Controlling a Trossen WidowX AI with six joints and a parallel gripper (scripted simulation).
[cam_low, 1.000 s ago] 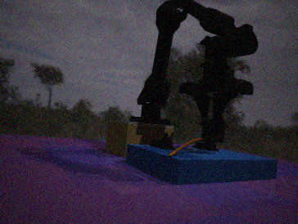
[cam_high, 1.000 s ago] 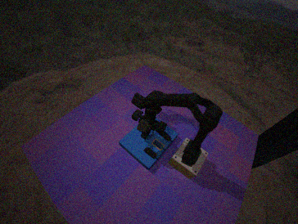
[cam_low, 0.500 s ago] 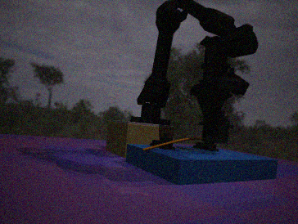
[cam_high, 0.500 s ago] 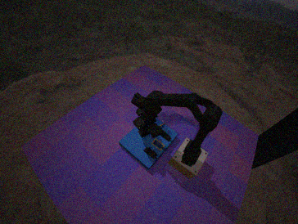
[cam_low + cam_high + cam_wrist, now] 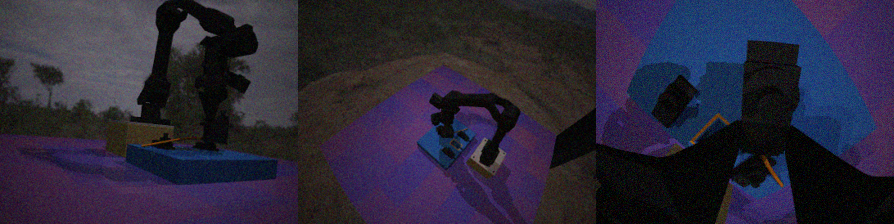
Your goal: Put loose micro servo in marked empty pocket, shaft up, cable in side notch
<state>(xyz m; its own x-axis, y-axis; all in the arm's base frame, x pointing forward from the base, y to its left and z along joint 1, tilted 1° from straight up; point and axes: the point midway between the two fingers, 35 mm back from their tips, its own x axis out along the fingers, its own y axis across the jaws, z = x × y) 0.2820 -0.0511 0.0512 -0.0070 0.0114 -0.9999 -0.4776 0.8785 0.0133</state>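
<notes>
Now: the blue deck 10 cm below my gripper tip and 1 cm ahead of it.
</notes>
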